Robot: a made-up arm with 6 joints. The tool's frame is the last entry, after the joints.
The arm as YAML. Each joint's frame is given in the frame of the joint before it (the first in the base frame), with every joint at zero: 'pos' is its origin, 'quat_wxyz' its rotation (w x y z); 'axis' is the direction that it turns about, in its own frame. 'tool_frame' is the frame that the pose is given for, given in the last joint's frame.
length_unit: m
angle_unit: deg
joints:
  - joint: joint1
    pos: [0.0, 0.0, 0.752]
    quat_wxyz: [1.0, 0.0, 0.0, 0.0]
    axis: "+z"
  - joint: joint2
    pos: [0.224, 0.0, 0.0]
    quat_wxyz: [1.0, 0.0, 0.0, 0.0]
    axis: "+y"
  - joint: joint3
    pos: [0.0, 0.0, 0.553]
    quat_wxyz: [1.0, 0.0, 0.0, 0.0]
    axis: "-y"
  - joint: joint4
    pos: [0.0, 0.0, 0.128]
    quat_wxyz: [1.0, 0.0, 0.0, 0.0]
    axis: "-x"
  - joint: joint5
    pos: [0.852, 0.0, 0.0]
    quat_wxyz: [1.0, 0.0, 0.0, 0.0]
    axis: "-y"
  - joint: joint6
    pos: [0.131, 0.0, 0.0]
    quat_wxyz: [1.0, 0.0, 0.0, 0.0]
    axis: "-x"
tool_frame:
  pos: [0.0, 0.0, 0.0]
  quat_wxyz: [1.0, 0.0, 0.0, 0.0]
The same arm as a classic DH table. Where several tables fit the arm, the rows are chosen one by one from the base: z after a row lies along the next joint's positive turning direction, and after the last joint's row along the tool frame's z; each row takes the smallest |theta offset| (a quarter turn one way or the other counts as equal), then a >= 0, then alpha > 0; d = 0 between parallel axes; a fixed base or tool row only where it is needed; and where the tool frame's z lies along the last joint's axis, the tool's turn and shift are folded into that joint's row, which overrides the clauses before.
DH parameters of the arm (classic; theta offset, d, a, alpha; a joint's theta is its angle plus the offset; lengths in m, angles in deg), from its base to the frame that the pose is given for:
joint1: 0 0.752 0.224 -90
joint2: -90 0 0.553 180
joint3: 0 0 0.128 -90
joint4: 0 -0.852 0 90
joint5: 0 0 0 -90
joint6: 90 -0.131 0 90
tool (fixed): -90 0 0 0

